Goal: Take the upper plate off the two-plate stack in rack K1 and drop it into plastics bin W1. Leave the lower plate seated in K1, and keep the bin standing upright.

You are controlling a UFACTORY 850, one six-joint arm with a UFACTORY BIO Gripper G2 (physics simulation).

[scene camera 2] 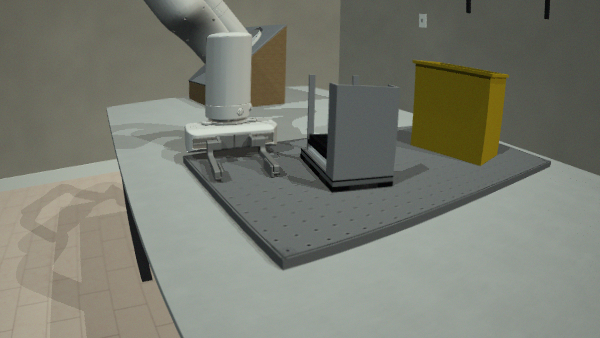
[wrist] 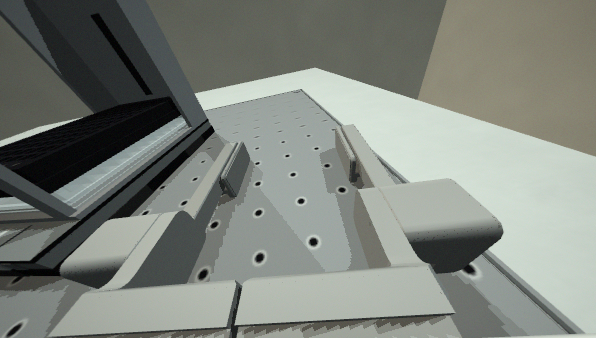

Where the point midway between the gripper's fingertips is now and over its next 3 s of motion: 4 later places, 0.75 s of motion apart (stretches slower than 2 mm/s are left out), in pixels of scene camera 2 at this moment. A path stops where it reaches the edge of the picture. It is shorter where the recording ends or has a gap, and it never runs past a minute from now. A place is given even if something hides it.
My gripper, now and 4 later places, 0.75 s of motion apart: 247, 174; 247, 85; 272, 28; 344, 32; 345, 37
